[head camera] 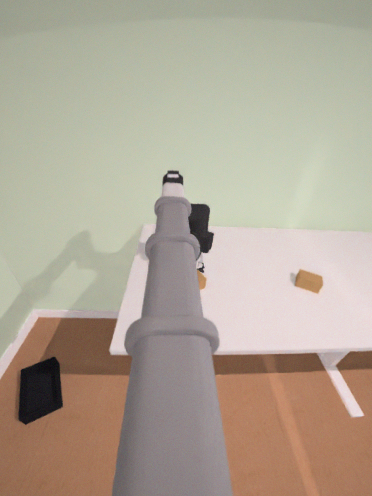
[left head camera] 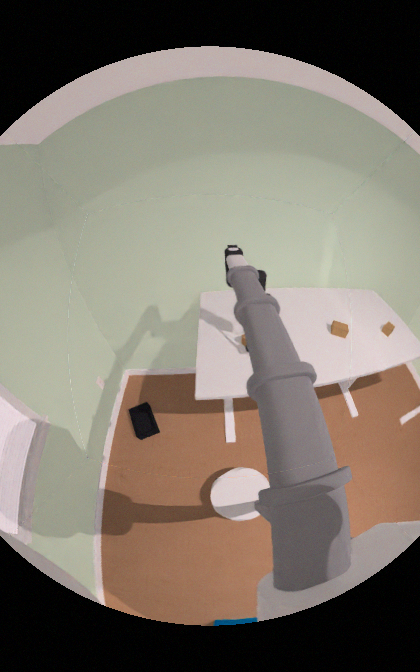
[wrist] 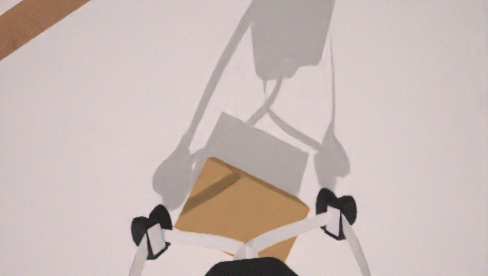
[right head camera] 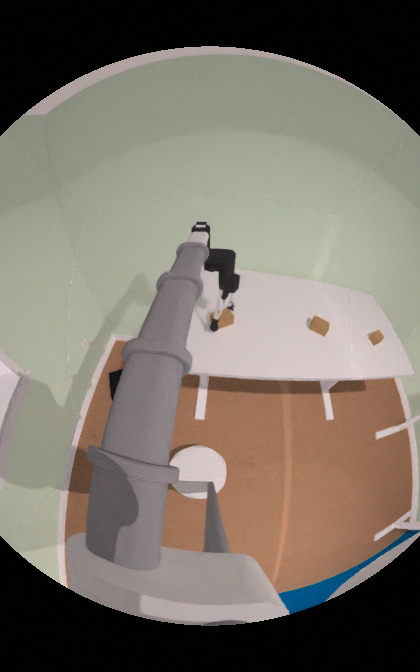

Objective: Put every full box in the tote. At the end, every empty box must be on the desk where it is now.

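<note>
The nearest tan box (head camera: 202, 280) (left head camera: 244, 340) (right head camera: 227, 321) (wrist: 240, 200) is on the left part of the white desk (head camera: 260, 325) (left head camera: 215, 382) (right head camera: 280, 362) (wrist: 410, 100), partly hidden by the arm in the head view. My gripper (right head camera: 222, 315) (wrist: 244, 213) is open over this box; in the wrist view its fingertips are on either side, apart from it. A second box (head camera: 308, 281) (left head camera: 339, 329) (right head camera: 319, 326) and a third box (left head camera: 388, 329) (right head camera: 376, 337) stand farther right. The boxes look closed; which are full I cannot tell. The black tote (head camera: 41, 390) (left head camera: 144, 421) (right head camera: 115, 385) is on the floor left of the desk.
A round white stool (left head camera: 237, 492) (right head camera: 200, 467) stands on the floor in front of the desk. White desk feet (left head camera: 230, 422) (right head camera: 201, 400) reach forward. A green wall (head camera: 275, 125) rises behind the desk. A blue edge (left head camera: 236, 622) (right head camera: 310, 597) shows low in both side head views.
</note>
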